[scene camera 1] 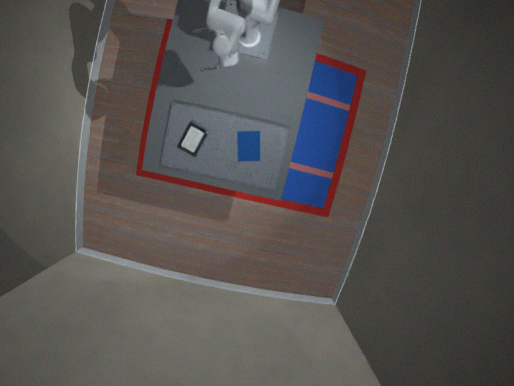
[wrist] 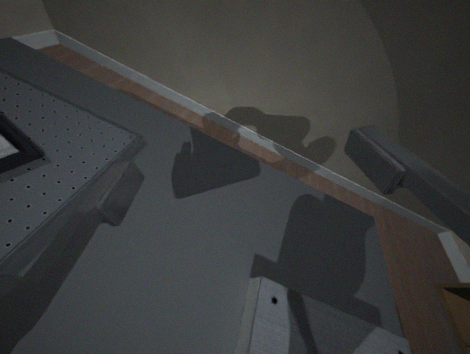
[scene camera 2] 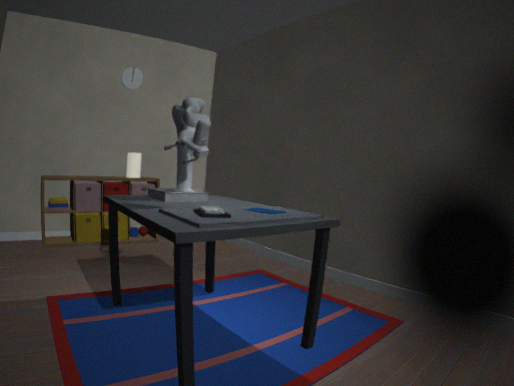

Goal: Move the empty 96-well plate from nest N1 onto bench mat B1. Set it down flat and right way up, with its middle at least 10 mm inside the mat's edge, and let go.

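Frame: origin at the arm's base, x ahead, y left, z up, level; millimetres.
Seen in the pictures: hand at its tool point: (scene camera 1: 201, 50) (wrist: 240, 175) (scene camera 2: 177, 154); arm's base at its link origin: (scene camera 1: 248, 37) (scene camera 2: 183, 191).
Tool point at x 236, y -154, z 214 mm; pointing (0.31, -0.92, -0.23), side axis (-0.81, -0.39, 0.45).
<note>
Pixels of each thing's top centre, then the offset from my tool point to it. Level surfaces: height alone.
- white 96-well plate at its top centre: (scene camera 2: 211, 208) (scene camera 1: 191, 139) dx +403, dy +8, dz -226 mm
- black-rimmed nest N1 at its top centre: (scene camera 2: 211, 210) (scene camera 1: 192, 139) dx +403, dy +8, dz -237 mm
- flat blue bench mat B1 at its surface level: dz -250 mm
- raised grey perforated board at its surface level: dz -252 mm
- grey table at its surface level: dz -265 mm
The white 96-well plate (scene camera 1: 193, 139) (scene camera 2: 210, 210) (wrist: 6, 147) lies in the black-rimmed nest N1 (scene camera 1: 187, 151) (scene camera 2: 214, 215) (wrist: 31, 150). The nest is turned slightly on the grey board, and only part of it shows at the left edge of the wrist view. The flat blue bench mat B1 (scene camera 1: 249, 146) (scene camera 2: 264, 210) lies on the same board, to the right of the nest in both scene views. My gripper (scene camera 1: 210, 68) (scene camera 2: 176, 155) (wrist: 249, 176) is open, its fingers wide apart with nothing between them. It is high above the table, near the arm's base and well away from plate and mat.
The raised grey perforated board (scene camera 1: 220, 150) (scene camera 2: 187, 218) (wrist: 75, 155) lies on the grey table (scene camera 1: 240, 90) (scene camera 2: 135, 202) (wrist: 175, 250). The arm's base plate (scene camera 1: 257, 51) (scene camera 2: 177, 195) (wrist: 270, 320) is at the table's other end. A shelf unit (scene camera 2: 100, 177) stands behind the table.
</note>
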